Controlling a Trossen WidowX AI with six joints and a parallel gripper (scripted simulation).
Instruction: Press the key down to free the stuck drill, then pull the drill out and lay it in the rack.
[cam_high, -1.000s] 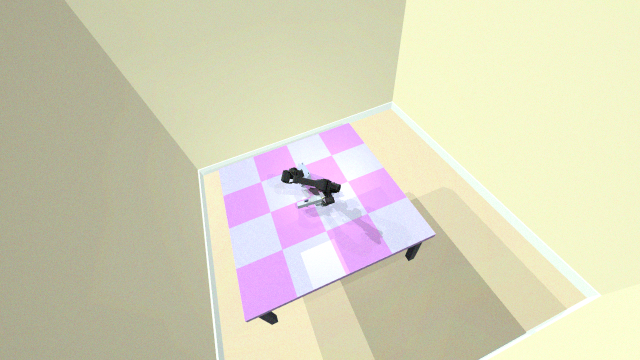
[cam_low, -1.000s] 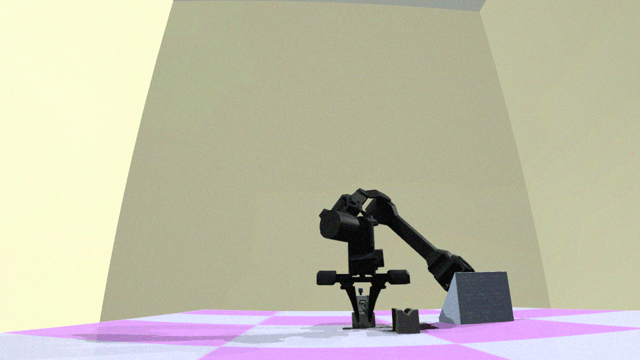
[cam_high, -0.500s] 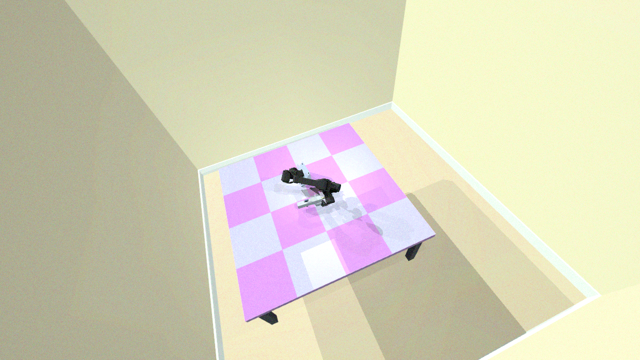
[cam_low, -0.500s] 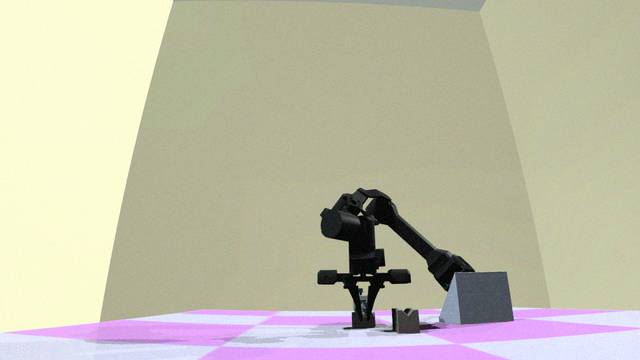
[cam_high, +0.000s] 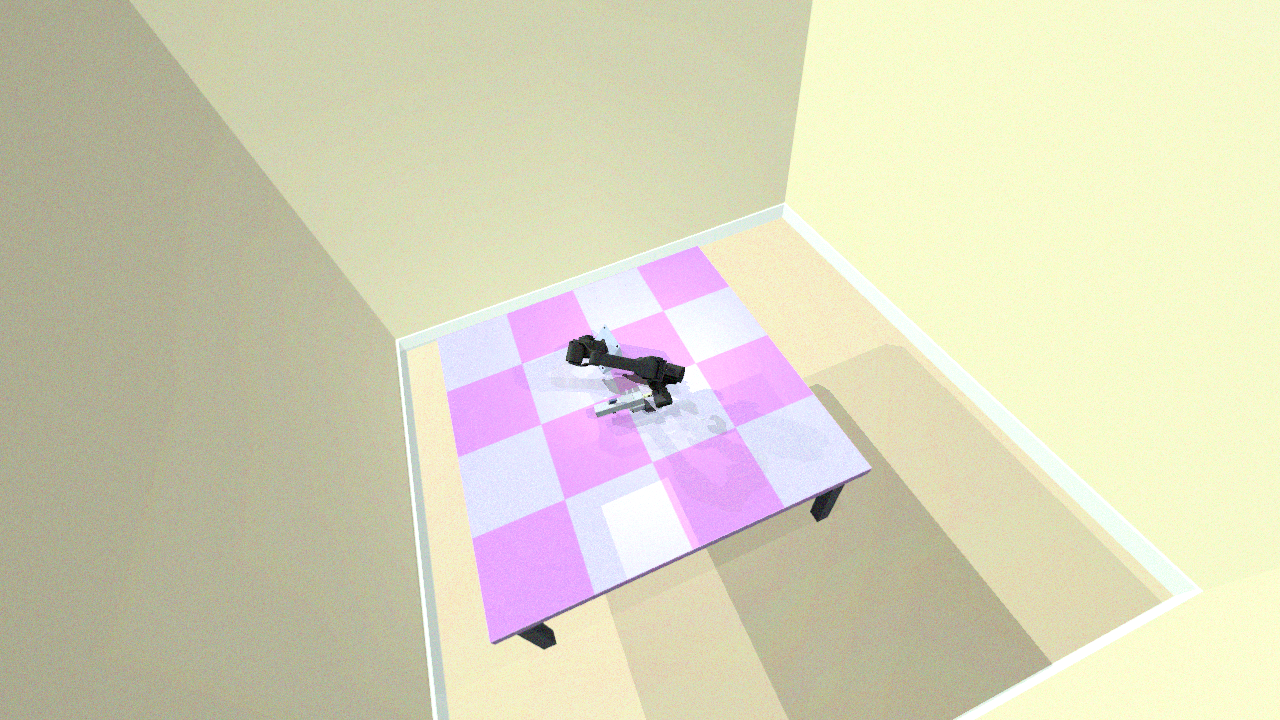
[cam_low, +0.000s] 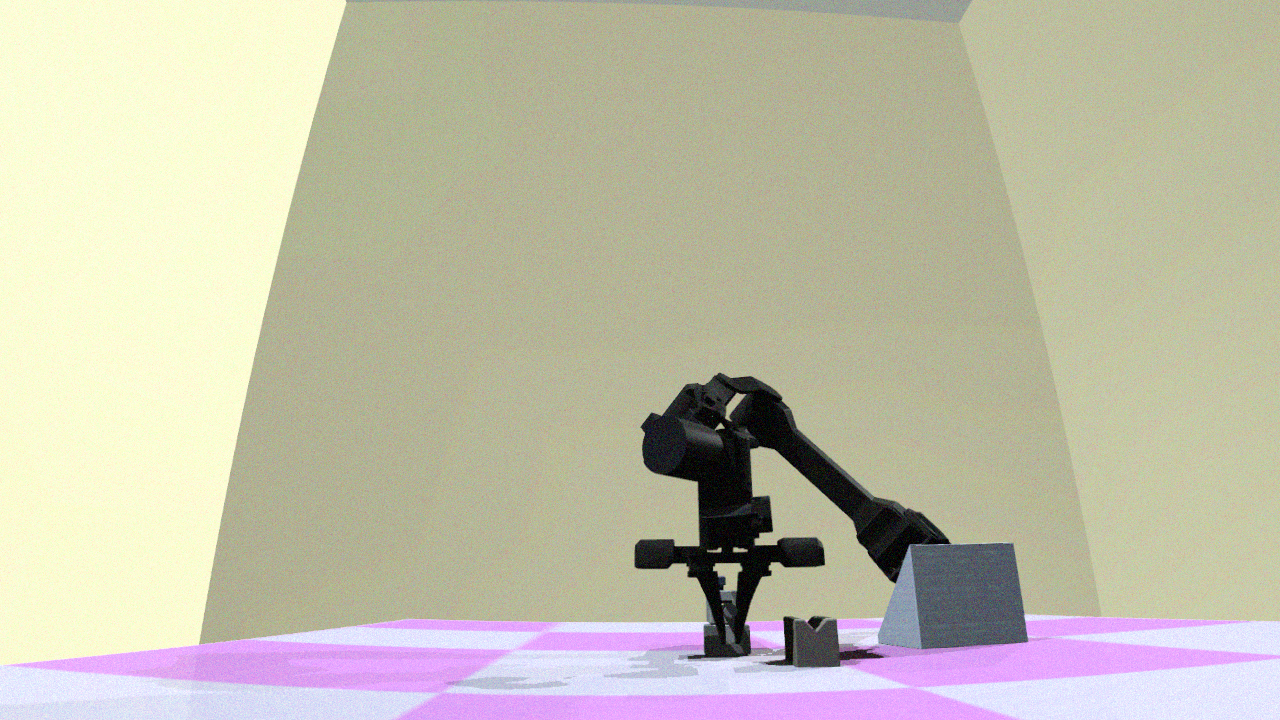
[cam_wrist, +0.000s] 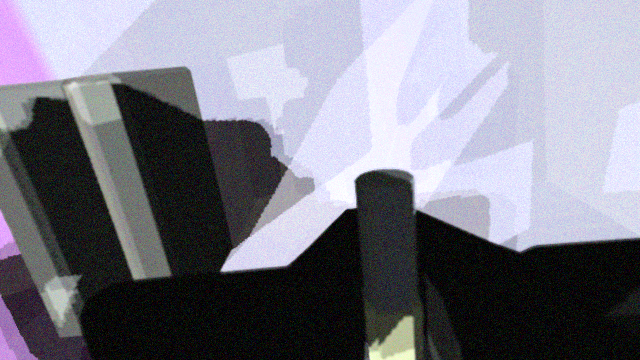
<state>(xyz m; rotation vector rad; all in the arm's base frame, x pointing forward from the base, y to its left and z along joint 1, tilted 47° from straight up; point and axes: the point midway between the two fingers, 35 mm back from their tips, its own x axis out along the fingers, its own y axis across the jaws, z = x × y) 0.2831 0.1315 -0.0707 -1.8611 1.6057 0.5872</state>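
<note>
The rack lies 7 cm behind my gripper tip and 2 cm to the left of it. The rest, counted from my gripper tip: key 17 cm to the right, 4 cm above, 1 cm behind; grey holder block 15 cm to the right, 2 cm above, 1 cm behind; drill 4 cm to the right, 3 cm above.
</note>
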